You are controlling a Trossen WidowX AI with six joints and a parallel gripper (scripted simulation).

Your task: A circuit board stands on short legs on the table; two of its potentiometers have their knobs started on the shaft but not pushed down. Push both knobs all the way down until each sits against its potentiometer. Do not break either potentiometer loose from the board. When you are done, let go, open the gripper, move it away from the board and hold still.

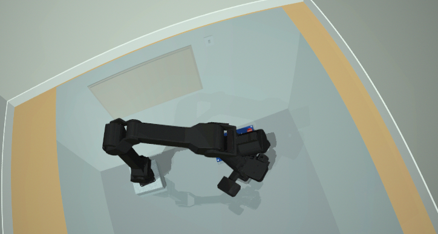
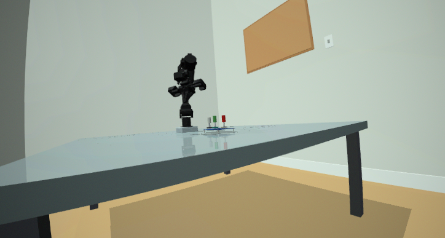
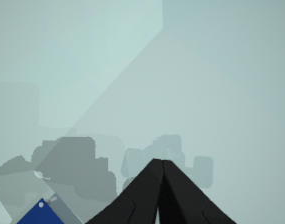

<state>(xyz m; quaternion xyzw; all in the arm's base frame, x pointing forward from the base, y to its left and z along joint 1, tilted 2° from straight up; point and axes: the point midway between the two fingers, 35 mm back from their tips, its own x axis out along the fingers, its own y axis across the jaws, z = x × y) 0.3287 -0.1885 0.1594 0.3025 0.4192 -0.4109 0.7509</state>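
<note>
Now: the green knob 170 mm to the left of my gripper tip and 80 mm below it. From my gripper tip the other things lie so: red knob (170 mm to the left, 80 mm below, 70 mm ahead).
</note>
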